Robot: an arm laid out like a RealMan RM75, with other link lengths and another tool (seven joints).
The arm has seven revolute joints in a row. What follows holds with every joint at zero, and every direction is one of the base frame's.
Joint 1 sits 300.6 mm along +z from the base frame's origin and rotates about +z.
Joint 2 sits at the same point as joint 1 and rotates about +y.
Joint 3 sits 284.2 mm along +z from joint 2 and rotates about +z.
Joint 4 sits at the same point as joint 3 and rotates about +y.
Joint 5 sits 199.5 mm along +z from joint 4 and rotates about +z.
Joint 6 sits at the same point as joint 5 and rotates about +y.
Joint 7 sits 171.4 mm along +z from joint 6 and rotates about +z.
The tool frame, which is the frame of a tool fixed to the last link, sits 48 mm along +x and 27 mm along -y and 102 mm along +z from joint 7; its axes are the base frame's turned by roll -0.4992, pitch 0 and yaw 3.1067 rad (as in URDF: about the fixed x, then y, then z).
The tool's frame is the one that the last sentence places.
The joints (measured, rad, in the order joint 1, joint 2, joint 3, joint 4, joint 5, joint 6, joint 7), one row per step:
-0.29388, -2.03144, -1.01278, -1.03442, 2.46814, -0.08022, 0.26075
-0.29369, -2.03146, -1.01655, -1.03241, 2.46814, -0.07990, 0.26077
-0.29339, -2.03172, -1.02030, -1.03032, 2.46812, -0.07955, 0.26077
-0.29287, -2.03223, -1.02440, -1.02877, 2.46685, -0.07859, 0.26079
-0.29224, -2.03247, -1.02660, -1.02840, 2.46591, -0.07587, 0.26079
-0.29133, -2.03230, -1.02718, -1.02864, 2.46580, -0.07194, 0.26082
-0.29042, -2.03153, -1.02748, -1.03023, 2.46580, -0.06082, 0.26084
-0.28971, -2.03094, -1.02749, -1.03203, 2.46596, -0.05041, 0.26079
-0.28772, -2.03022, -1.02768, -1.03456, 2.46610, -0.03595, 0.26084
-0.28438, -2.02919, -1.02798, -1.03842, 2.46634, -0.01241, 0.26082
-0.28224, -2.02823, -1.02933, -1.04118, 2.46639, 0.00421, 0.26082
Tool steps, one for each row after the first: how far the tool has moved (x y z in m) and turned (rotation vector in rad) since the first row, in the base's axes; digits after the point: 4 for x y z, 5 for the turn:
-0.0013, 0.0007, 0.0011, 0.00305, 0.00013, 0.00322
-0.0027, 0.0014, 0.0022, 0.00602, 0.00004, 0.00662
-0.0037, 0.0022, 0.0034, 0.00985, -0.00189, 0.01045
-0.0039, 0.0028, 0.0046, 0.01373, -0.00422, 0.01155
-0.0036, 0.0032, 0.0056, 0.01738, -0.00588, 0.01059
-0.0017, 0.0045, 0.0081, 0.02682, -0.01034, 0.00475
0.0004, 0.0056, 0.0104, 0.03545, -0.01470, -0.00126
0.0029, 0.0070, 0.0137, 0.04758, -0.02085, -0.00858
0.0067, 0.0090, 0.0191, 0.06724, -0.03089, -0.02015
0.0094, 0.0106, 0.0234, 0.08220, -0.03810, -0.02800

